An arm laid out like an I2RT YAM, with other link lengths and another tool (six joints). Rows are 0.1 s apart.
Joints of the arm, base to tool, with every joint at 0 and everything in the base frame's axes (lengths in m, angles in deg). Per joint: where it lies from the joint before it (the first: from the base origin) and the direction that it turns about. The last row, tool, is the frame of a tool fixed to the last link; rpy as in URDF.
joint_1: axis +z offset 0 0 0.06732
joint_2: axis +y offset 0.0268 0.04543 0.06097
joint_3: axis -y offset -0.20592 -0.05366 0
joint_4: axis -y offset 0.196 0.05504 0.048
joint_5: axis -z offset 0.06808 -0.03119 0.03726
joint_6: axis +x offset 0.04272 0 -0.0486
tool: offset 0.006 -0.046 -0.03 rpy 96.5 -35.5 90
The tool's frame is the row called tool.
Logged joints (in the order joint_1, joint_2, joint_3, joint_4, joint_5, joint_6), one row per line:
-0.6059 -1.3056 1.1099 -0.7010 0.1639 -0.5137
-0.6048 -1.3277 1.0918 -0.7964 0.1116 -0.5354
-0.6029 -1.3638 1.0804 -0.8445 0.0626 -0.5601
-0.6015 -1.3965 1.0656 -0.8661 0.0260 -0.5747
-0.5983 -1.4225 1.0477 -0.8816 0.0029 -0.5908
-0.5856 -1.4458 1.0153 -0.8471 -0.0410 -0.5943
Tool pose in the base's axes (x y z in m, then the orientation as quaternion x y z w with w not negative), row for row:
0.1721 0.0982 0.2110 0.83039 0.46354 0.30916 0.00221
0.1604 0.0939 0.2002 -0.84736 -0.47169 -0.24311 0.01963
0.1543 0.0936 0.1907 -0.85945 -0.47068 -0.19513 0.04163
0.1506 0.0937 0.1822 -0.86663 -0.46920 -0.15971 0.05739
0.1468 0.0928 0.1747 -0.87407 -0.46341 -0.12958 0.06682
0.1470 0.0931 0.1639 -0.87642 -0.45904 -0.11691 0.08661
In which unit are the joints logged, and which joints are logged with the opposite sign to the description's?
The joints are logged in radians. Opposite sign: joint_1, joint_2, joint_6.
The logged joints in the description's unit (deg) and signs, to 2 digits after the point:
34.72 74.81 63.59 -40.16 9.39 29.43
34.65 76.07 62.56 -45.63 6.39 30.68
34.54 78.14 61.90 -48.39 3.59 32.09
34.46 80.01 61.05 -49.62 1.49 32.93
34.28 81.50 60.03 -50.51 0.17 33.85
33.55 82.84 58.17 -48.54 -2.35 34.05

